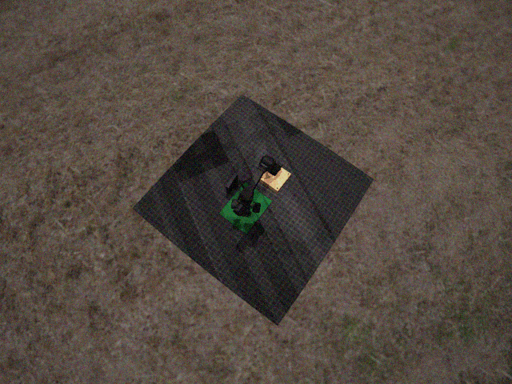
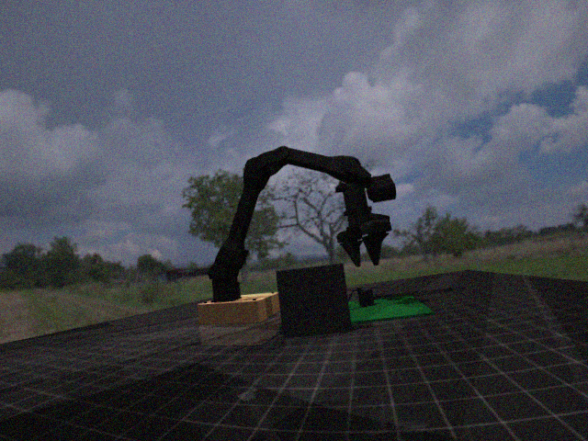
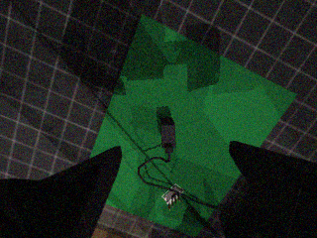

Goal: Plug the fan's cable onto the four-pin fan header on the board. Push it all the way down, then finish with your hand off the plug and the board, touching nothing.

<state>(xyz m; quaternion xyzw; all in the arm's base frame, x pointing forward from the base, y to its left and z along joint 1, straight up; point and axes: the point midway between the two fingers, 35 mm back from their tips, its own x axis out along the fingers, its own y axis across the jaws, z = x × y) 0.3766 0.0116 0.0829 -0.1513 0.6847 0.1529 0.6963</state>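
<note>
The black fan plug lies 80 mm below my gripper tip and 10 mm behind it. From my gripper tip the other things lie so: pale four-pin fan header (120 mm behind, 100 mm below, 60 mm to the right); then black fan (190 mm to the right, 120 mm behind, 40 mm below); then green board (110 mm below, 40 mm behind, 30 mm to the right).
</note>
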